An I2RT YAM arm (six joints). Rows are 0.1 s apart.
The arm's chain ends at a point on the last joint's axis. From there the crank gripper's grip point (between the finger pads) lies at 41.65 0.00 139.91 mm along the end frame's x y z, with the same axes.
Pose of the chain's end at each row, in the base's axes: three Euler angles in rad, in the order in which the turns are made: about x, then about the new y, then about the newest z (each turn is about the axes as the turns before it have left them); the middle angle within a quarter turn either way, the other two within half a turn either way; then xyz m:
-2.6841 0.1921 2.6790 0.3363 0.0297 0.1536
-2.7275 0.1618 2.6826 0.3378 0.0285 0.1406
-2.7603 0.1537 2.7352 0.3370 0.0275 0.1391
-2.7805 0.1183 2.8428 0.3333 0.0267 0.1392
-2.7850 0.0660 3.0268 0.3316 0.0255 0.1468
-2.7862 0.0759 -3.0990 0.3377 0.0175 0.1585
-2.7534 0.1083 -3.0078 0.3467 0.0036 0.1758
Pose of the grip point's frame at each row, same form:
-2.6841 0.1921 2.6790 0.3264 0.0768 0.0158
-2.7275 0.1618 2.6826 0.3235 0.0696 0.0013
-2.7603 0.1537 2.7352 0.3206 0.0658 -0.0008
-2.7805 0.1183 2.8428 0.3103 0.0660 0.0005
-2.7850 0.0660 3.0268 0.2995 0.0707 0.0118
-2.7862 0.0759 -3.0990 0.3068 0.0688 0.0254
-2.7534 0.1083 -3.0078 0.3208 0.0631 0.0450

